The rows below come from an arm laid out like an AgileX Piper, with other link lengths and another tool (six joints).
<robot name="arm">
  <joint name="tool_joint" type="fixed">
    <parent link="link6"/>
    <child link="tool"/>
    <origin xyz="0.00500 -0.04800 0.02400" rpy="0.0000 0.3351 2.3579"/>
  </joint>
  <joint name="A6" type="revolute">
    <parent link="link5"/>
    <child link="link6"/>
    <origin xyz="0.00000 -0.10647 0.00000" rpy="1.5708 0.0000 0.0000"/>
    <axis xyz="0 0 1"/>
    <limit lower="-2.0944" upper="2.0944"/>
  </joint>
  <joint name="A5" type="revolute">
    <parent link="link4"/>
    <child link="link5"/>
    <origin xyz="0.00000 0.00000 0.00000" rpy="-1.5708 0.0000 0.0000"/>
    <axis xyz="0 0 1"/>
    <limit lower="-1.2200" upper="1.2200"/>
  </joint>
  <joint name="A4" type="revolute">
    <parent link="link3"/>
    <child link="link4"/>
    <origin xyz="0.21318 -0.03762 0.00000" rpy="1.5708 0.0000 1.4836"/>
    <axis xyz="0 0 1"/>
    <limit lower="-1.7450" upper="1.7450"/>
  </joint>
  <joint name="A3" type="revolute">
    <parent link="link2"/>
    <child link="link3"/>
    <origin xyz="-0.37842 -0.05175 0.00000" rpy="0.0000 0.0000 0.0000"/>
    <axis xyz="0 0 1"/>
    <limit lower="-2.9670" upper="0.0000"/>
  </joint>
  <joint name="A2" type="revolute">
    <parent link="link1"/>
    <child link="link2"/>
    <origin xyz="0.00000 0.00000 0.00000" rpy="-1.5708 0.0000 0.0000"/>
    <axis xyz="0 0 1"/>
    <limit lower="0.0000" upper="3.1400"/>
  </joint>
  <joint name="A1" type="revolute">
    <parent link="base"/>
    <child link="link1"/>
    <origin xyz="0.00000 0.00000 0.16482" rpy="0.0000 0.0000 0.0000"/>
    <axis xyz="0 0 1"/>
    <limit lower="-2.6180" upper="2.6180"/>
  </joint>
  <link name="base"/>
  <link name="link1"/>
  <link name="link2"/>
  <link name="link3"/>
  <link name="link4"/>
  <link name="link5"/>
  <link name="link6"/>
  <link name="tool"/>
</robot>
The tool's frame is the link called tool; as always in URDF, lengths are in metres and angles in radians.
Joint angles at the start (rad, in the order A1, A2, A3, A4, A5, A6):
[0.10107 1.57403 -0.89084 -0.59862 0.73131 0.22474]
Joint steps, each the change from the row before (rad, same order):
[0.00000 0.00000 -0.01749 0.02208 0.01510 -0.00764]
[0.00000 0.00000 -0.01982 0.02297 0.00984 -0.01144]
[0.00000 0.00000 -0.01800 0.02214 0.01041 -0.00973]
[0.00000 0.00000 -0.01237 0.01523 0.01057 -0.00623]
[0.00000 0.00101 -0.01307 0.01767 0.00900 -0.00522]
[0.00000 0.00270 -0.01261 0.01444 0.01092 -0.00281]
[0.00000 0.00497 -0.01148 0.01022 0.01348 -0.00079]
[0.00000 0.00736 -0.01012 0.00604 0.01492 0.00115]
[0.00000 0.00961 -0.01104 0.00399 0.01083 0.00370]
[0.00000 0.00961 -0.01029 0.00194 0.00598 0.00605]
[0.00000 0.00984 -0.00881 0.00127 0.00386 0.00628]
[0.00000 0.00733 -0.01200 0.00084 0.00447 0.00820]
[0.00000 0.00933 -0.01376 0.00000 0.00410 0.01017]
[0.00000 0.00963 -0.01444 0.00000 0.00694 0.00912]
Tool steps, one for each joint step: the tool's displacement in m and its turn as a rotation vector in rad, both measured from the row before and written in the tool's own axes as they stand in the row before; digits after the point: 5 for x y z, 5 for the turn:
[0.00128 0.00144 -0.00168 0.00142 0.00365 0.01660]
[0.00233 0.00238 -0.00160 -0.00138 0.01009 0.01285]
[0.00206 0.00183 -0.00148 -0.00004 0.00889 0.01344]
[0.00113 0.00095 -0.00118 0.00182 0.00357 0.01016]
[0.00148 0.00091 -0.00075 0.00189 0.00593 0.01278]
[0.00120 0.00086 -0.00036 0.00310 0.00215 0.01237]
[0.00076 0.00073 0.00023 0.00545 -0.00336 0.01086]
[0.00038 0.00065 0.00094 0.00739 -0.00826 0.00913]
[0.00090 0.00128 0.00170 0.00479 -0.00647 0.00894]
[0.00117 0.00157 0.00191 0.00132 -0.00375 0.00848]
[0.00115 0.00142 0.00225 0.00126 -0.00328 0.00762]
[0.00144 0.00204 0.00095 -0.00383 -0.00065 0.00959]
[0.00176 0.00244 0.00145 -0.00479 -0.00081 0.01067]
[0.00165 0.00238 0.00138 -0.00332 -0.00297 0.01021]

